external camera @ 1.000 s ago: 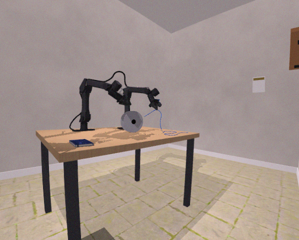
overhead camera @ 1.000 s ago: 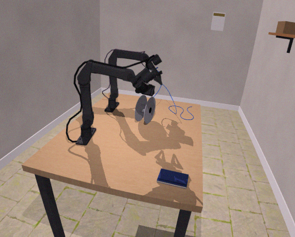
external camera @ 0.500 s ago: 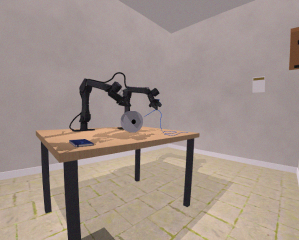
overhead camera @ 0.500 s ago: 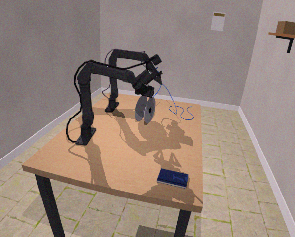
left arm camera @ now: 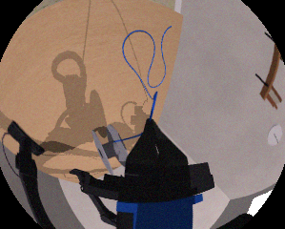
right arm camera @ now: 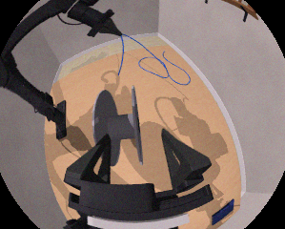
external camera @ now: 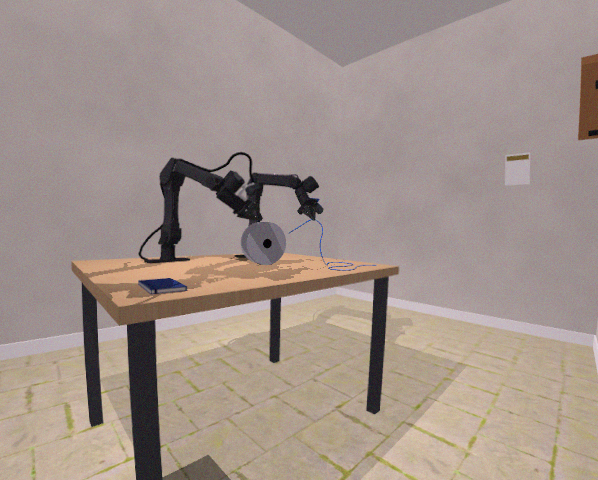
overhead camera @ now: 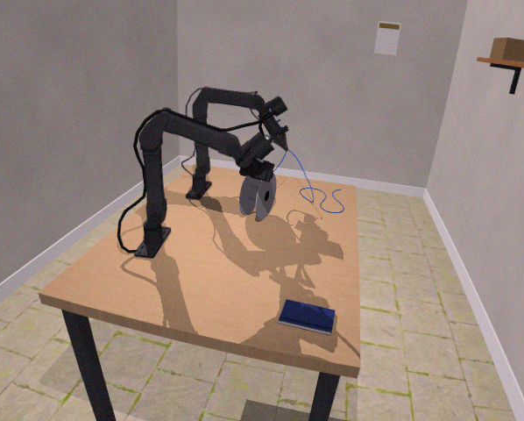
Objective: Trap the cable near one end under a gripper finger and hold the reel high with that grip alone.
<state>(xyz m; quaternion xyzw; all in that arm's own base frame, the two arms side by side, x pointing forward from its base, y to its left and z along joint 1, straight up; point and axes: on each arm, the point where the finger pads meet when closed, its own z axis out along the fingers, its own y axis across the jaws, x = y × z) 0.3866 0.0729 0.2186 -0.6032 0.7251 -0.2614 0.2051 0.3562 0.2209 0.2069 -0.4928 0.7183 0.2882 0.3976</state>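
The grey reel is 260 mm to the right of my left hand, 120 mm below it and 70 mm behind it. The rest, counted from my left hand: blue book 820 mm to the right, 210 mm below, 170 mm ahead.
Now: the grey reel 20 mm behind my right hand, 60 mm to the left of it and 110 mm below it. Round my right hand: blue book (230 mm ahead, 510 mm to the right, 200 mm below).
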